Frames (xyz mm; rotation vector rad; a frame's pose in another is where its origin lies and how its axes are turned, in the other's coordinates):
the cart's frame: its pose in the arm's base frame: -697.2 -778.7 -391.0 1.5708 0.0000 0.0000
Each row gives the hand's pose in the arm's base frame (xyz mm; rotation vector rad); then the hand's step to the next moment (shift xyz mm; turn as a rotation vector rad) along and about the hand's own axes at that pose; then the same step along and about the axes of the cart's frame.
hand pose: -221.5 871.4 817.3 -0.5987 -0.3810 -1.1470
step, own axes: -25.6 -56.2 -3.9 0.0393 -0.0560 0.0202
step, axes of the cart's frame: -61.8 -3.8 -0.4 -0.0369 0.0520 0.0320
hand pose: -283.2 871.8 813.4 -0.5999 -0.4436 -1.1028
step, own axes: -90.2 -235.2 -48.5 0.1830 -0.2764 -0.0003
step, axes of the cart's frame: -249.7 -38.3 44.9 -0.1823 0.1739 0.2154
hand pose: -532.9 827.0 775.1 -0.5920 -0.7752 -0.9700
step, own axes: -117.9 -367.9 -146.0 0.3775 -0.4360 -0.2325
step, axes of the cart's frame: -321.9 -143.4 215.4 -0.1856 0.2072 0.5561
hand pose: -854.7 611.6 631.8 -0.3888 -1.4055 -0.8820
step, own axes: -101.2 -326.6 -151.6 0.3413 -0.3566 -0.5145
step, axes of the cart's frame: -126.0 -206.2 285.5 0.0675 0.1451 0.6948
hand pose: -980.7 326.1 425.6 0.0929 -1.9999 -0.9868
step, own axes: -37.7 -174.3 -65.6 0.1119 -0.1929 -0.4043
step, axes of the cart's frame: 21.1 -123.1 143.2 0.1738 0.0669 0.4225
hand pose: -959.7 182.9 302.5 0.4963 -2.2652 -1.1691
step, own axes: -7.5 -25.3 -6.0 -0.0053 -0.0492 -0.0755
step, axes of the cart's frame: 11.5 -20.3 13.8 0.0541 -0.0061 0.0720
